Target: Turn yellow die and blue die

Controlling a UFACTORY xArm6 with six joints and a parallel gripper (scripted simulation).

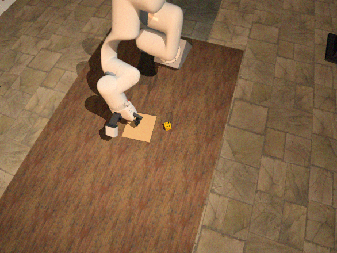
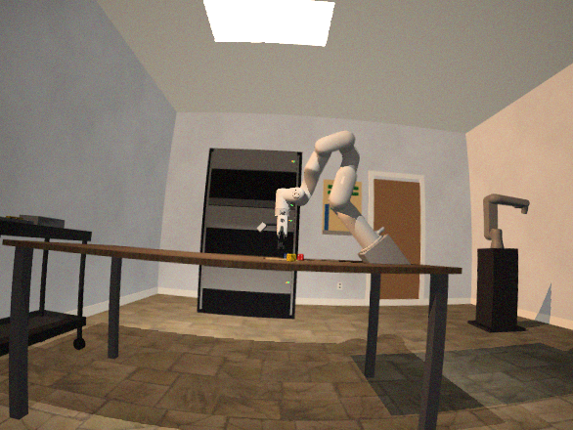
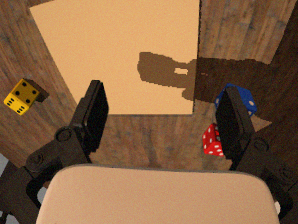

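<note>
My gripper is now 60 mm above the tan mat, 40 mm to the right of it and 10 mm past it. The rest, counted from my hand: yellow die 170 mm to the left, 60 mm behind, 40 mm below; red die 100 mm behind, 90 mm to the right, 40 mm below; blue die 80 mm to the right, 40 mm below, 30 mm behind.
</note>
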